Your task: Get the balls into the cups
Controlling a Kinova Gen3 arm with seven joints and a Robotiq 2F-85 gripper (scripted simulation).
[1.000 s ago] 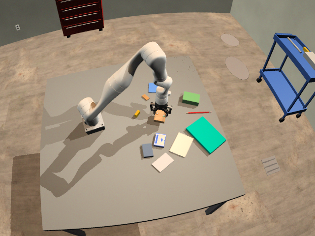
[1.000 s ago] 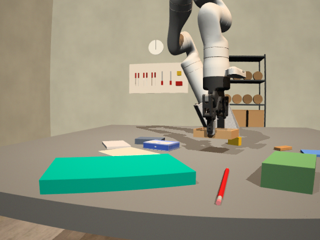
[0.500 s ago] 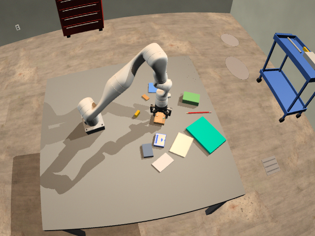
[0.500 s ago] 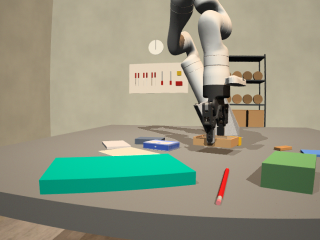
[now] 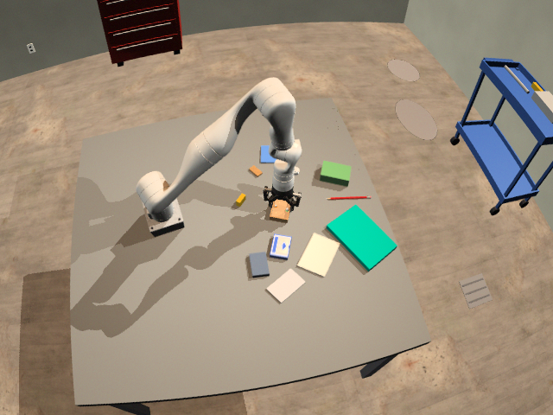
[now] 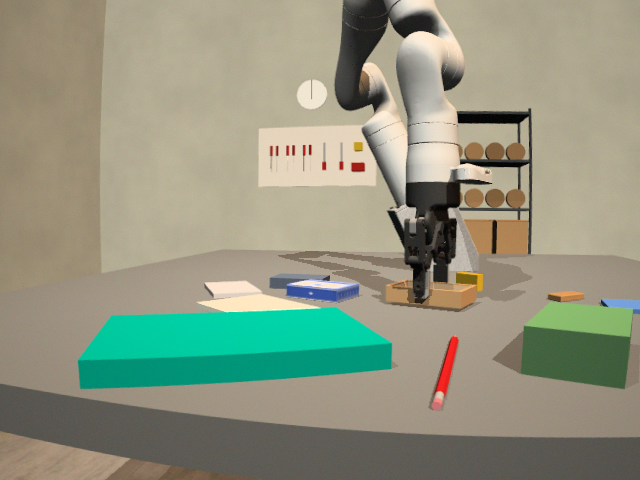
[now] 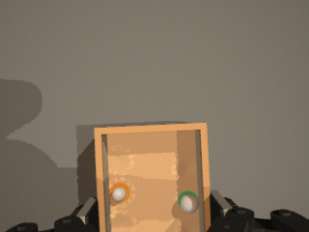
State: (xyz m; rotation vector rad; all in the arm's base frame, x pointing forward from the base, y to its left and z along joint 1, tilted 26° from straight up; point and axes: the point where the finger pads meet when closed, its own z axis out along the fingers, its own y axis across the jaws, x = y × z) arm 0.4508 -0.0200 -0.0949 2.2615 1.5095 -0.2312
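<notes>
The covered wooden puzzle lies 20 mm below my hand. Also, from my hand: yellow block (140 mm behind, 70 mm to the left, 10 mm below); grey box (130 mm behind, 220 mm to the right, 20 mm below); cream sheet (90 mm ahead, 220 mm to the right, 20 mm below).
</notes>
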